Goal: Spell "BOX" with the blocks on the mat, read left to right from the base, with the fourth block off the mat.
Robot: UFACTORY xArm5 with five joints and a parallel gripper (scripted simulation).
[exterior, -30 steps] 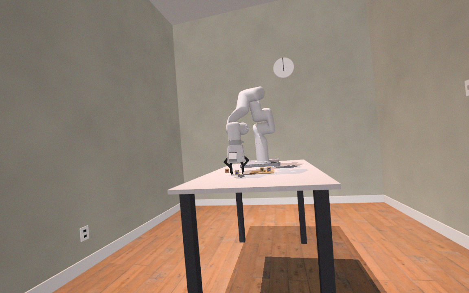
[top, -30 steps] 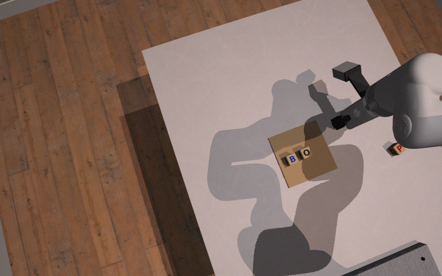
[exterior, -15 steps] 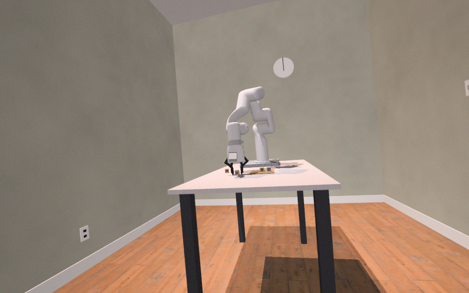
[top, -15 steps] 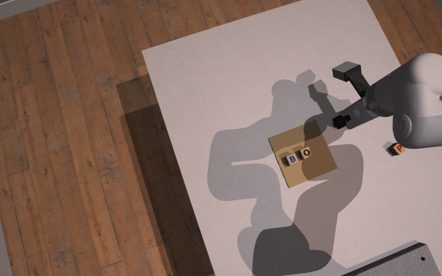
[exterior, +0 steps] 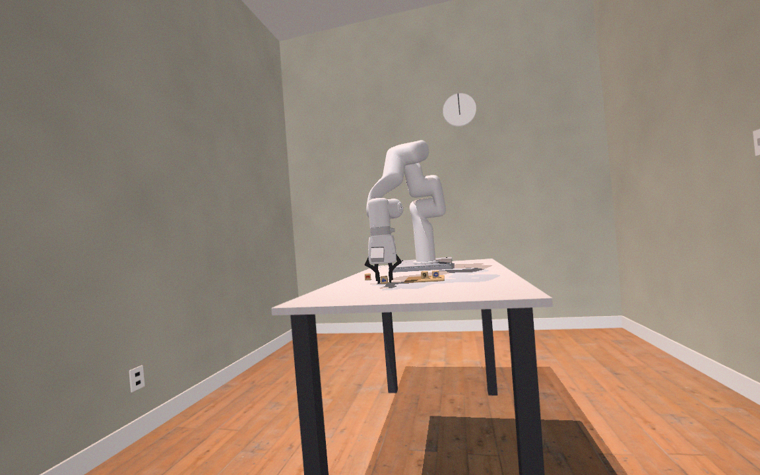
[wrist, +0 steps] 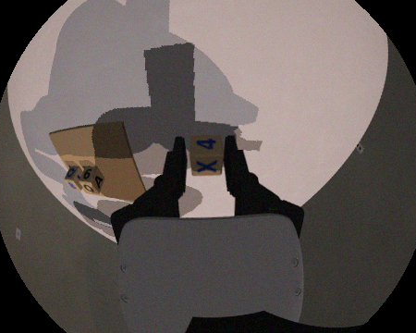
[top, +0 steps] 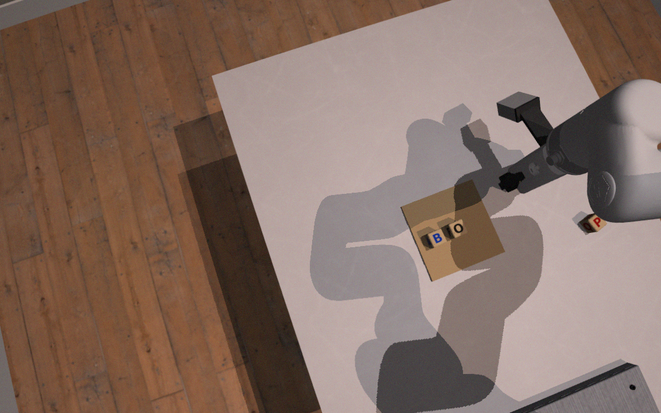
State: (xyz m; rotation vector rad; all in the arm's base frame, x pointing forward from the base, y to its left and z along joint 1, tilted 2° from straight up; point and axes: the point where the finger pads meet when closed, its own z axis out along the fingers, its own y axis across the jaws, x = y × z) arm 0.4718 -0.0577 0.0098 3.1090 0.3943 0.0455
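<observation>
Now: hand 6 cm past the tan mat, 14 cm to the right of it and 2 cm above it.
</observation>
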